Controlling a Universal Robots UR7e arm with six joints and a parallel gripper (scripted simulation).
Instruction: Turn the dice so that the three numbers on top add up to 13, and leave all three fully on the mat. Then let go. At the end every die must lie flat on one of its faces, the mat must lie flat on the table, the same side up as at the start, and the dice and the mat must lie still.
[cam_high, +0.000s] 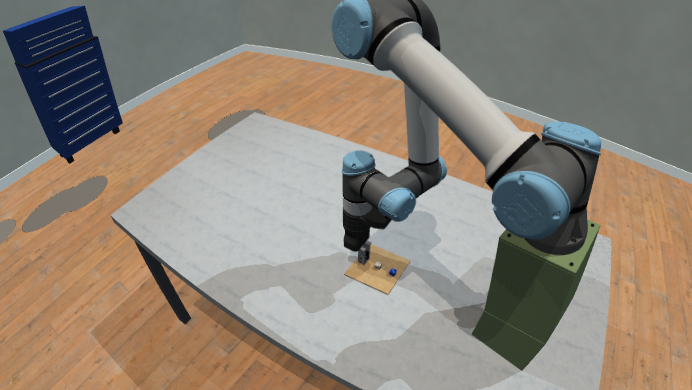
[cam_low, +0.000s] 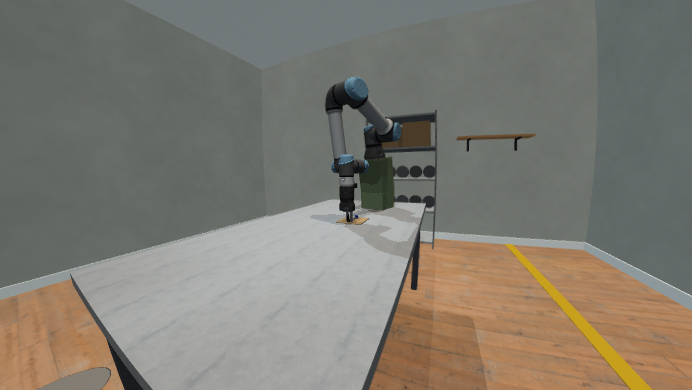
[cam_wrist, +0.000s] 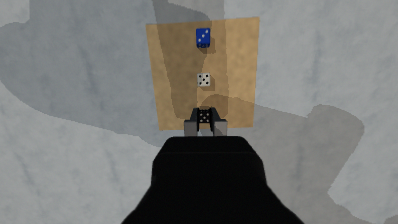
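The black die is 1 cm below my hand. Round my hand: blue die (10 cm behind, 1 cm below); then tan mat (5 cm behind, 2 cm below); then white die (5 cm behind, 1 cm below).
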